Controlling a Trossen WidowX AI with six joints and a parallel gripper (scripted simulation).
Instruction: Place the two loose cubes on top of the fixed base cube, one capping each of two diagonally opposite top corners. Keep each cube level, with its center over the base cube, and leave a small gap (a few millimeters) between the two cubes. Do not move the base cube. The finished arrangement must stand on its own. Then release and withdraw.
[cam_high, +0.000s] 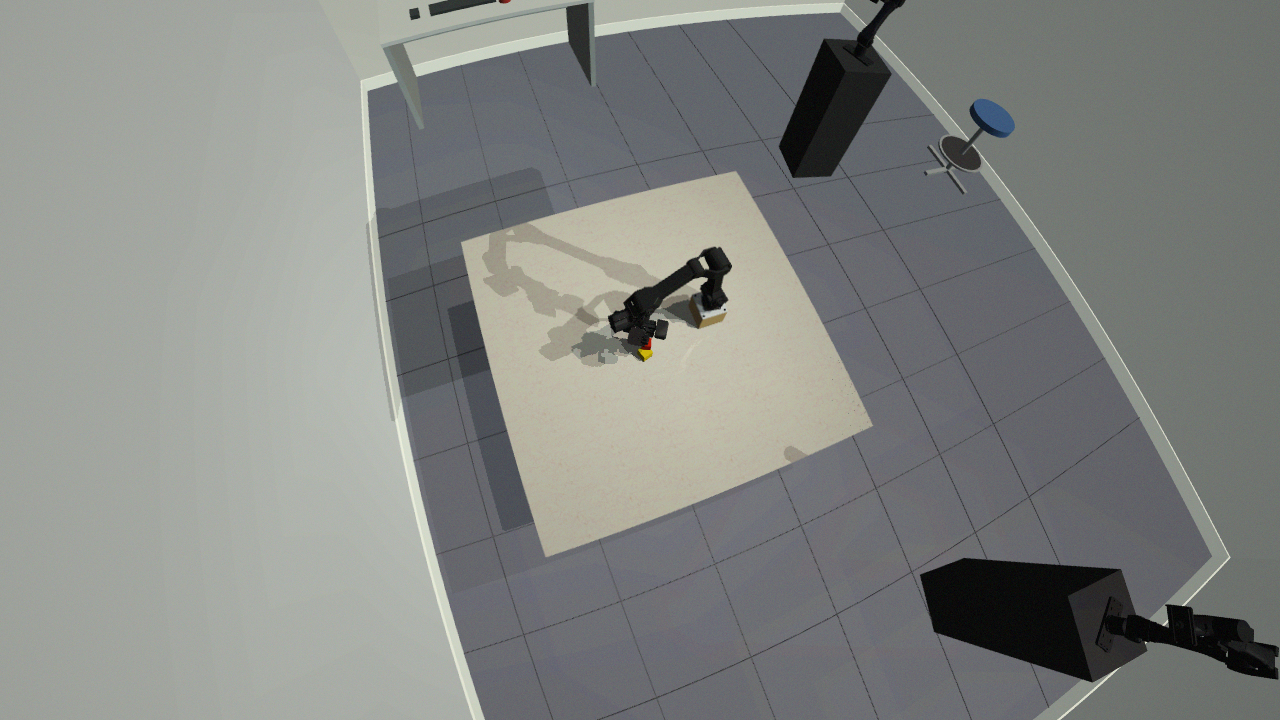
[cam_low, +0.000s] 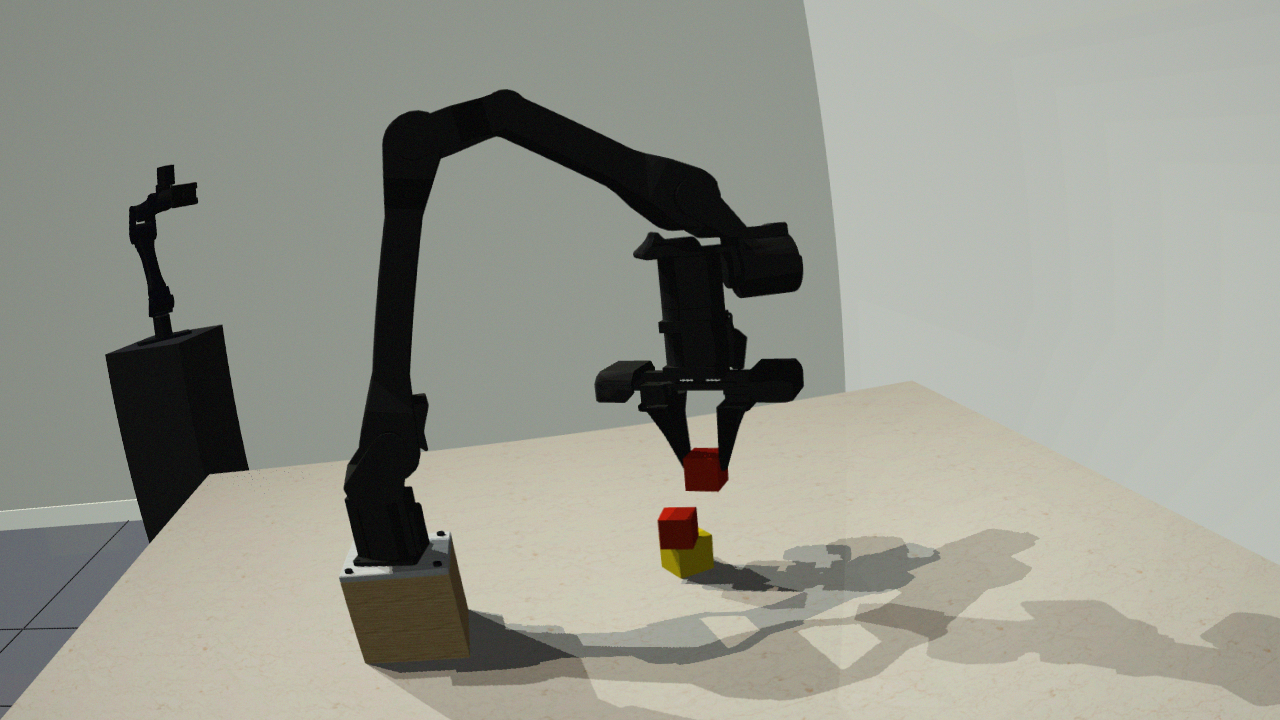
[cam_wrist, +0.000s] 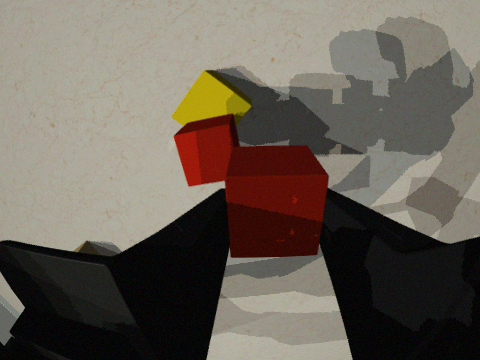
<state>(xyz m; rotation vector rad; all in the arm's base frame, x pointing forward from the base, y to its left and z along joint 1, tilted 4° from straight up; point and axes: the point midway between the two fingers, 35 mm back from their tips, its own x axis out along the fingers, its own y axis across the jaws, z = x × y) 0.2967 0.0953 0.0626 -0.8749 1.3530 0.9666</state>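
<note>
Right now the yellow cube is 2 cm behind my gripper tip, 3 cm to the left of it and 10 cm below it.
</note>
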